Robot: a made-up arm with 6 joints.
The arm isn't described. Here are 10 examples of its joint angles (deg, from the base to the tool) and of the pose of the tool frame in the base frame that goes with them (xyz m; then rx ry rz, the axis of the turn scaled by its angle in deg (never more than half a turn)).
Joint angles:
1: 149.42 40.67 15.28 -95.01 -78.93 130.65
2: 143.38 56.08 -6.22 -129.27 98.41 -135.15
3: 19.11 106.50 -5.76 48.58 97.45 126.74
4: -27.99 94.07 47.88 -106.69 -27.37 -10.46
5: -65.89 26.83 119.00 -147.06 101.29 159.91
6: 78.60 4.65 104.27 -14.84 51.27 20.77
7: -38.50 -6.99 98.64 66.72 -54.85 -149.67
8: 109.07 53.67 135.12 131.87 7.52 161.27
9: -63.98 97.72 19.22 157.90 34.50 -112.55
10: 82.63 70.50 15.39 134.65 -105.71 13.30
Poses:
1: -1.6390 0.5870 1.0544 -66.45 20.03 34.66
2: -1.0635 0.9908 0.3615 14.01 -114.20 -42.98
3: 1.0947 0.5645 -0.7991 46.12 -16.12 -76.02
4: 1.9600 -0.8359 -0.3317 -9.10 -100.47 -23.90
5: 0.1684 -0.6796 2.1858 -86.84 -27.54 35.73
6: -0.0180 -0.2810 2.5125 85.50 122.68 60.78
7: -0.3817 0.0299 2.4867 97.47 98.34 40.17
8: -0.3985 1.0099 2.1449 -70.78 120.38 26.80
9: 0.6881 -1.3591 -0.8067 46.95 -68.84 87.93
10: 0.3931 1.8380 0.3971 78.66 -105.31 -83.66
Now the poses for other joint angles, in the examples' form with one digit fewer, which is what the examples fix.
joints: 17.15 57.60 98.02 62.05 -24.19 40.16
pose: 1.789 0.394 1.740 87.6 -38.0 -140.6
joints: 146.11 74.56 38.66 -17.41 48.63 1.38
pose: -1.833 1.248 0.314 -54.8 83.5 -45.5
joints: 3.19 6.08 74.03 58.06 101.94 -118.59
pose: 0.264 0.235 2.372 -3.3 51.9 -45.2
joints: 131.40 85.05 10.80 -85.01 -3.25 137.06
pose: -1.168 1.217 -0.525 -32.5 -20.8 -49.1
